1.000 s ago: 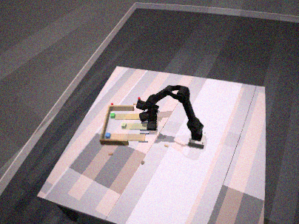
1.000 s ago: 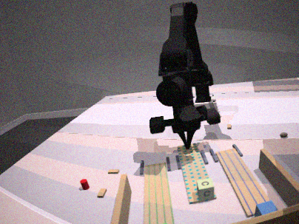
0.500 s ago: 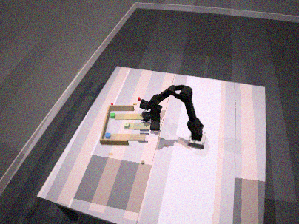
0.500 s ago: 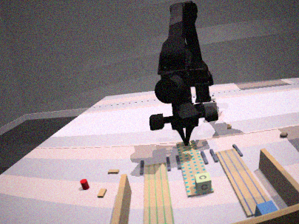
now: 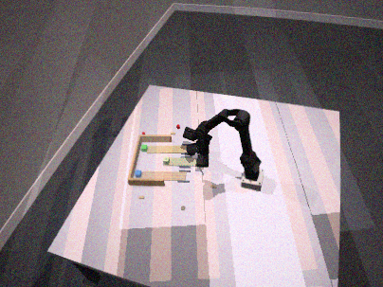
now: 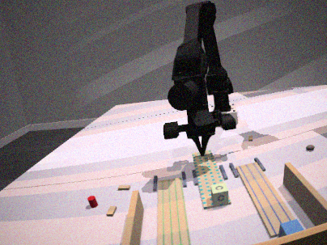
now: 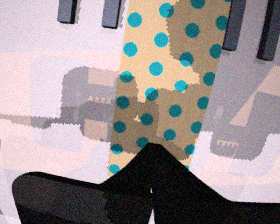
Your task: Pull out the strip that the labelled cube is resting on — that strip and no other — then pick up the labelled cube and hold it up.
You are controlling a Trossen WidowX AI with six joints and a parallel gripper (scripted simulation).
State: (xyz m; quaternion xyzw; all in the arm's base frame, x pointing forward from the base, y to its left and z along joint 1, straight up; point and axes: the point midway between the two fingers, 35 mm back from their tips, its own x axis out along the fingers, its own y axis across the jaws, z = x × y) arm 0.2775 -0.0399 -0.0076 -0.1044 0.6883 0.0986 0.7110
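Now: gripper tip 90 mm short of the dotted strip and 30 mm to the right of it. Round my gripper tip: cube 200 mm ahead, 70 mm to the left, 20 mm above.
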